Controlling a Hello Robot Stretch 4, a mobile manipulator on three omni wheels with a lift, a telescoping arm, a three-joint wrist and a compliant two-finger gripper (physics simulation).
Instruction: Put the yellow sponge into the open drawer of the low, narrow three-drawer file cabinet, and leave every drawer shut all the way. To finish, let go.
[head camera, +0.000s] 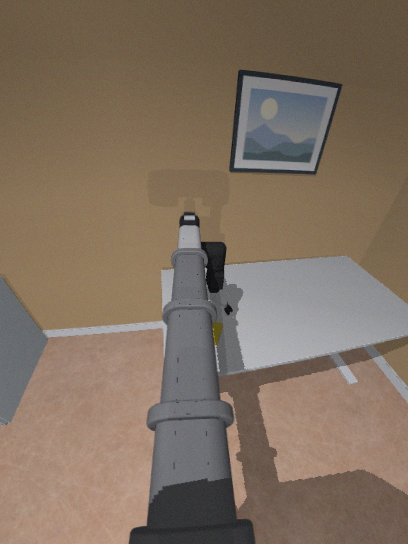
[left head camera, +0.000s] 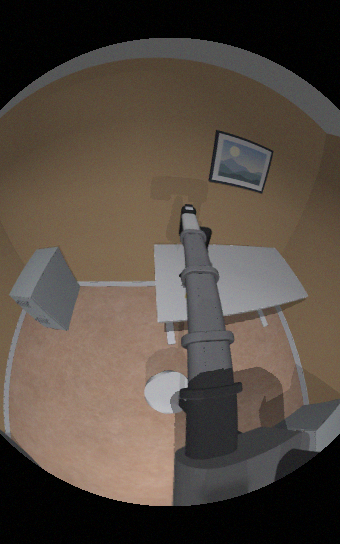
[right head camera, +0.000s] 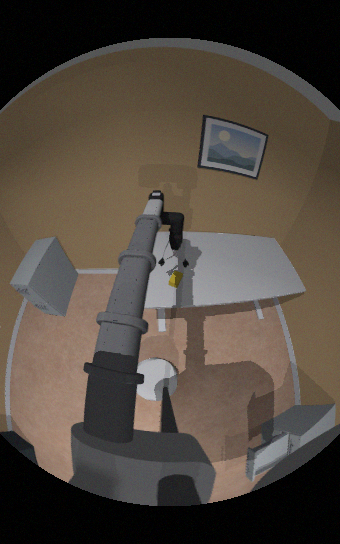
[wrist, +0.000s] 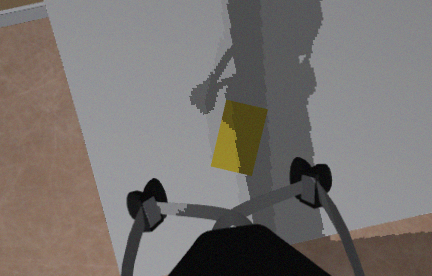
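Observation:
The yellow sponge lies flat on the white table, partly in shadow. My gripper is open and empty above the table. In the wrist view the sponge shows beyond the fingertips, between their two lines. The arm hides part of the sponge in the head and left head views. The low file cabinet is at the lower right; its open drawer sticks out in the right head view. Its other drawers cannot be made out.
Another grey cabinet stands at the left. A round white object is on the floor between my base and the table. A framed picture hangs on the wall behind the table.

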